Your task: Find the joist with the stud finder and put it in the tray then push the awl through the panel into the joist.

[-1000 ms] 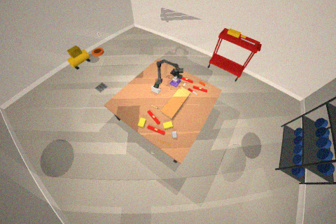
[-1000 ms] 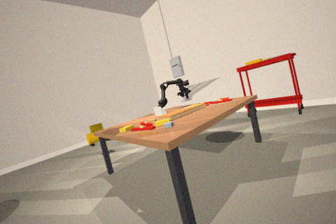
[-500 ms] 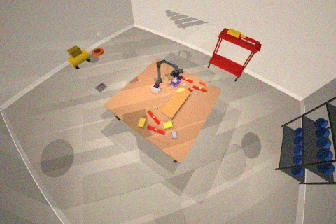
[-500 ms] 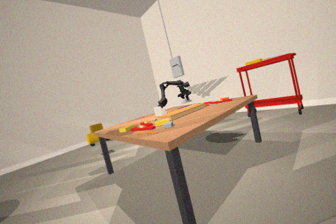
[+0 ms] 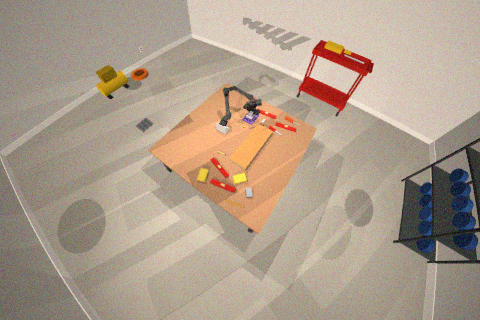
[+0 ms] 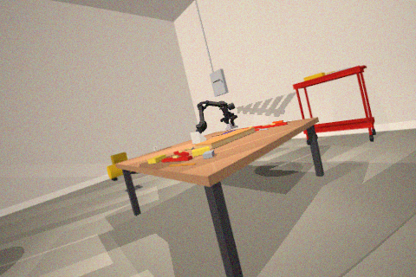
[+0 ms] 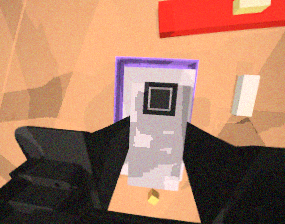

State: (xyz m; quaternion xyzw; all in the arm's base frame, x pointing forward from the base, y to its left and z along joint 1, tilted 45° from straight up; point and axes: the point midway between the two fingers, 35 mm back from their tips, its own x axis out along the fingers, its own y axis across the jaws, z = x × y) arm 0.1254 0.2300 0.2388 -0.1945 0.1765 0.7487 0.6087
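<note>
The purple flat tray lies 10 mm to the right of my gripper tip and 60 mm below it. The rest, counted from my gripper tip: grey stud finder (10 mm to the left, 20 mm above); then small grey block (520 mm ahead, 690 mm to the right, 60 mm below); then awl (100 mm ahead, 550 mm to the right, 70 mm below).
</note>
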